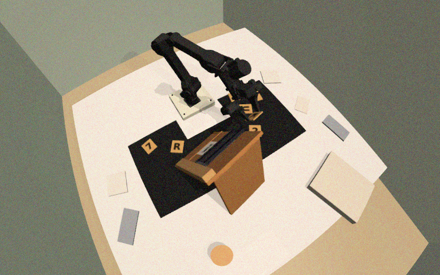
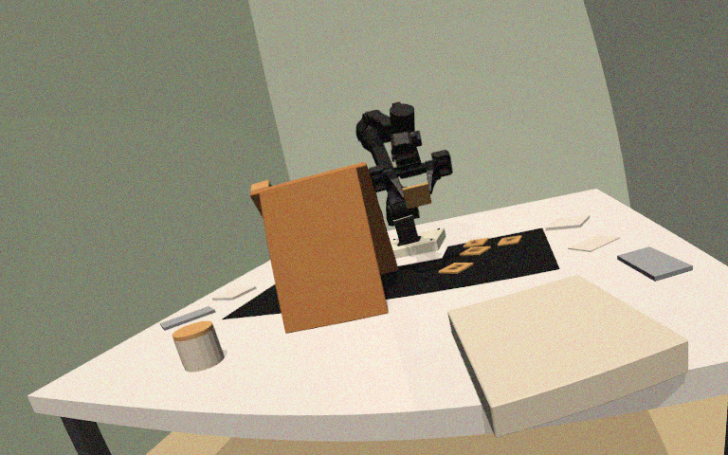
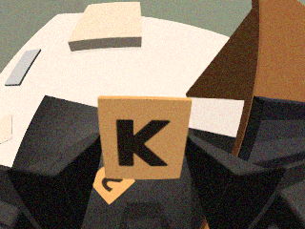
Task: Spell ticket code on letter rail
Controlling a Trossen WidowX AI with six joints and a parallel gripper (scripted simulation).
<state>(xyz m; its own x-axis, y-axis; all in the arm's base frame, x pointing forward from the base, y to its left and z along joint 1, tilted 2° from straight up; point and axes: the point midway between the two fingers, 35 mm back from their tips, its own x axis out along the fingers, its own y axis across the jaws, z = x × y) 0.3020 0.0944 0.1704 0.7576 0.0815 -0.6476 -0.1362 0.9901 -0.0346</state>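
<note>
My gripper tip is now 20 cm to the left of the white ticket, 8 cm above it and 4 cm past it. From my gripper tip the other things lie so: letter tile 17 cm below, 5 cm to the left, 2 cm behind; black mat 18 cm below, 12 cm behind, 11 cm to the right; k tile right at my gripper tip.
</note>
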